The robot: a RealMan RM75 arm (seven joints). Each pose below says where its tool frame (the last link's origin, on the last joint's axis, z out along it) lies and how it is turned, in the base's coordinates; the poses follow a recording.
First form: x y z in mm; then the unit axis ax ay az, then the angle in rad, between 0 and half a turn.
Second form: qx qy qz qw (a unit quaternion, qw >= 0); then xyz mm. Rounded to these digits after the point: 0 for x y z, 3 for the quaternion.
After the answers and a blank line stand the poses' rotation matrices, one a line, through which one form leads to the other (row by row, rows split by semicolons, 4 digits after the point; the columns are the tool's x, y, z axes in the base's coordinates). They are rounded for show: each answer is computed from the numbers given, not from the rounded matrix.
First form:
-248 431 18 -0.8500 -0.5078 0.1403 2.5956
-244 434 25 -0.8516 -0.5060 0.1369 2.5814
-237 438 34 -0.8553 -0.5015 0.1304 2.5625
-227 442 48 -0.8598 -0.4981 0.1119 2.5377
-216 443 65 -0.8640 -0.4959 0.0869 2.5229
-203 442 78 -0.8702 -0.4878 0.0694 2.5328
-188 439 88 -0.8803 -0.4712 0.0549 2.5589
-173 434 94 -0.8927 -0.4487 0.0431 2.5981
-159 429 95 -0.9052 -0.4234 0.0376 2.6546
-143 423 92 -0.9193 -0.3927 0.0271 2.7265
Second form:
-0.819 -0.489 0.135 0.270 -248 431 18
-0.818 -0.486 0.132 0.276 -244 434 25
-0.820 -0.481 0.125 0.286 -237 438 34
-0.821 -0.476 0.107 0.297 -227 442 48
-0.823 -0.472 0.083 0.304 -216 443 65
-0.830 -0.465 0.066 0.300 -203 442 78
-0.843 -0.451 0.053 0.287 -188 439 88
-0.860 -0.432 0.042 0.268 -173 434 94
-0.878 -0.411 0.036 0.241 -159 429 95
-0.900 -0.384 0.027 0.206 -143 423 92

0.4853 0.7276 -0.4848; 0.8733 -0.3764 0.3092; 0.0425 -0.5735 -0.8181
0.4924 0.7232 -0.4842; 0.8687 -0.3742 0.3245; 0.0535 -0.5805 -0.8125
0.5068 0.7165 -0.4793; 0.8593 -0.3750 0.3479; 0.0696 -0.5882 -0.8057
0.5248 0.7173 -0.4583; 0.8444 -0.3708 0.3866; 0.1074 -0.5899 -0.8003
0.5400 0.7271 -0.4239; 0.8279 -0.3684 0.4229; 0.1514 -0.5793 -0.8009
0.5581 0.7330 -0.3889; 0.8124 -0.3872 0.4360; 0.1690 -0.5593 -0.8116
0.5870 0.7310 -0.3480; 0.7914 -0.4276 0.4369; 0.1706 -0.5319 -0.8295
0.6229 0.7210 -0.3034; 0.7656 -0.4823 0.4257; 0.1606 -0.4975 -0.8525
0.6597 0.7043 -0.2622; 0.7395 -0.5461 0.3936; 0.1340 -0.4536 -0.8811
0.7033 0.6804 -0.2061; 0.7022 -0.6198 0.3503; 0.1107 -0.3911 -0.9137

